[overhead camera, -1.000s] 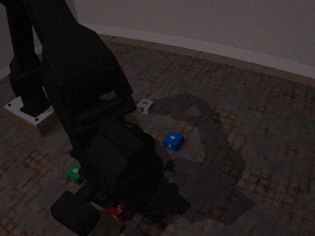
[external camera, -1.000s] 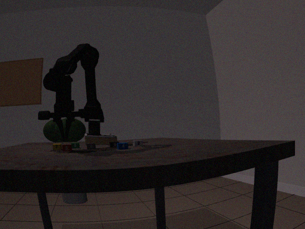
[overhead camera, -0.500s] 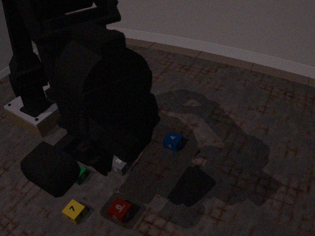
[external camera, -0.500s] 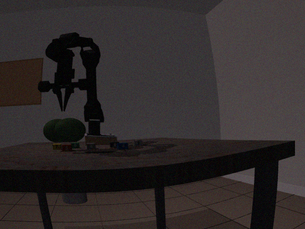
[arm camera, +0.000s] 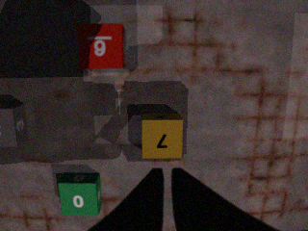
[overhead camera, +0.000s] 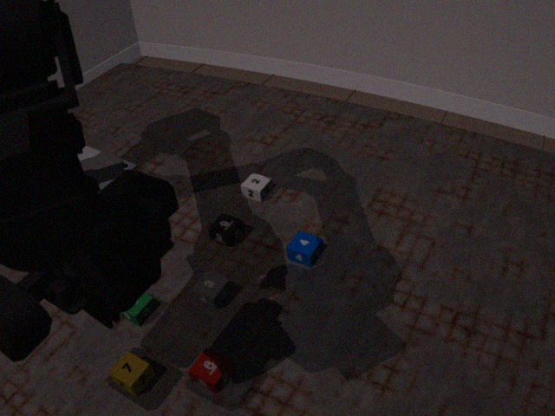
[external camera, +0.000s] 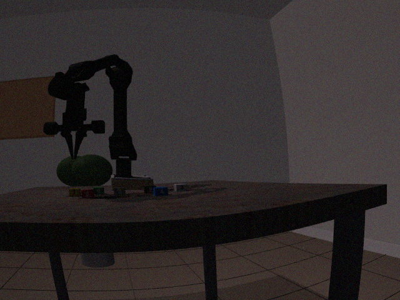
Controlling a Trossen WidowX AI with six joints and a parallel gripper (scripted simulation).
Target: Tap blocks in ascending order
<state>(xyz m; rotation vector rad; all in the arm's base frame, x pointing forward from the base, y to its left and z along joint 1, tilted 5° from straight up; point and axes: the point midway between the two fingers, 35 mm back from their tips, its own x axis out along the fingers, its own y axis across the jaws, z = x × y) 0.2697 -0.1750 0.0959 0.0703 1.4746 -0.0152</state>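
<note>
The yellow block is 9 cm below my gripper tip and 1 cm behind it. From my gripper tip the other things lie so: green block (9 cm below, 7 cm to the left, 6 cm behind); grey block (13 cm to the left, 9 cm below, 1 cm ahead); red block (9 cm below, 6 cm ahead, 4 cm to the left).
</note>
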